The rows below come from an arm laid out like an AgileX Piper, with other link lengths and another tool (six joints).
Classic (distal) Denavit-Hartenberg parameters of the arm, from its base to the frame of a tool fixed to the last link. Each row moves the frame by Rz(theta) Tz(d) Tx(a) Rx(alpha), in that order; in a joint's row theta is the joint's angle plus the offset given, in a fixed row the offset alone. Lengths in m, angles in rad.
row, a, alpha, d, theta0
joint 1, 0, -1.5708, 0.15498, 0
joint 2, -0.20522, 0, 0, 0.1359
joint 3, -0.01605, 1.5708, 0, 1.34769
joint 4, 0, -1.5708, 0.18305, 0
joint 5, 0, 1.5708, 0, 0
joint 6, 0.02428, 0.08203, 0.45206, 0.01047
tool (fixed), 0, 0, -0.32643, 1.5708
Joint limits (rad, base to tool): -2.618..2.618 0..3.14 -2.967..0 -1.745..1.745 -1.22..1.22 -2.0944..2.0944
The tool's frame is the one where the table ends.
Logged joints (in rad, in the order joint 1, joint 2, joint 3, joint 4, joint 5, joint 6), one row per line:
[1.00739, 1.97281, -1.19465, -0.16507, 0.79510, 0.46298]
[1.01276, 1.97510, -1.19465, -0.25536, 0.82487, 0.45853]
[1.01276, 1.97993, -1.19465, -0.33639, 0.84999, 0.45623]
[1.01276, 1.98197, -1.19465, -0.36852, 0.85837, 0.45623]
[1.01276, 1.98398, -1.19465, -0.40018, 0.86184, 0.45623]
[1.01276, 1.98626, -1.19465, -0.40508, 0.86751, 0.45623]
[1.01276, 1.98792, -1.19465, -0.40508, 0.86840, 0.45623]
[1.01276, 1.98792, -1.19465, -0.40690, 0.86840, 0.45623]
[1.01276, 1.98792, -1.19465, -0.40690, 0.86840, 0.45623]
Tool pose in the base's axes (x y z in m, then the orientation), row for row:
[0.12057, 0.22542, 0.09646, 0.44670, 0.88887, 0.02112, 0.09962]
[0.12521, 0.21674, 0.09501, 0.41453, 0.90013, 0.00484, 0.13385]
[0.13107, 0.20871, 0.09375, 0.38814, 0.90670, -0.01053, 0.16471]
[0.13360, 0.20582, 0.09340, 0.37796, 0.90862, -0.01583, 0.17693]
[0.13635, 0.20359, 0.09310, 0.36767, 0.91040, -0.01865, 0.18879]
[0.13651, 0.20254, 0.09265, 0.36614, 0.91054, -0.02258, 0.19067]
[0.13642, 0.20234, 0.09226, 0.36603, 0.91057, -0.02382, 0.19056]
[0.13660, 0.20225, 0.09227, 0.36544, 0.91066, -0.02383, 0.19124]
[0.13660, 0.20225, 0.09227, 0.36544, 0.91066, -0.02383, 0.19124]
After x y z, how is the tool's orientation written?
As a quaternion, x y z w.
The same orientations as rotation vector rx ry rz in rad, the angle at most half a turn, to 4 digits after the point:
[1.3208, 2.6281, 0.0624]
[1.2018, 2.6096, 0.0140]
[1.1060, 2.5837, -0.0300]
[1.0698, 2.5719, -0.0448]
[1.0340, 2.5603, -0.0524]
[1.0286, 2.5581, -0.0634]
[1.0284, 2.5584, -0.0669]
[1.0264, 2.5577, -0.0669]
[1.0264, 2.5577, -0.0669]

